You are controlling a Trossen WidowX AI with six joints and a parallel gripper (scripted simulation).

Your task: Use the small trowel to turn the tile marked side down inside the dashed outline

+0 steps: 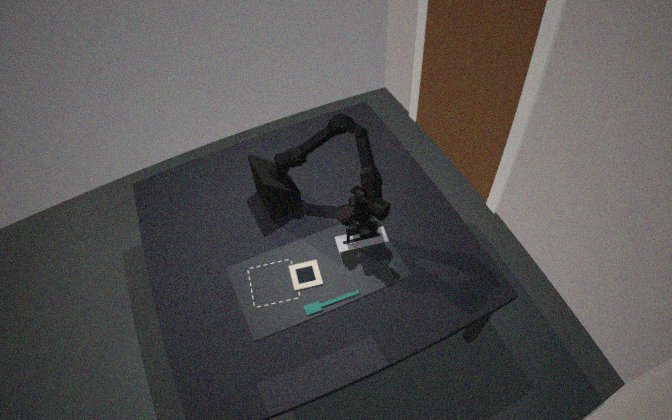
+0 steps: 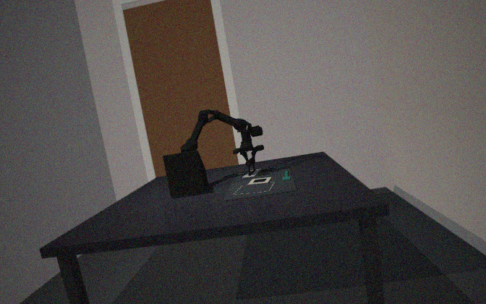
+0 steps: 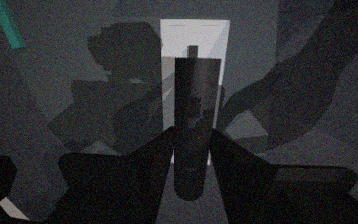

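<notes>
Now: the grey mat 50 mm ahead of my gripper tip, 230 mm to the right of it and 80 mm below it. Round my gripper tip: tan tile 40 mm ahead, 270 mm to the right, 60 mm below; then teal trowel 180 mm ahead, 260 mm to the right, 60 mm below.
</notes>
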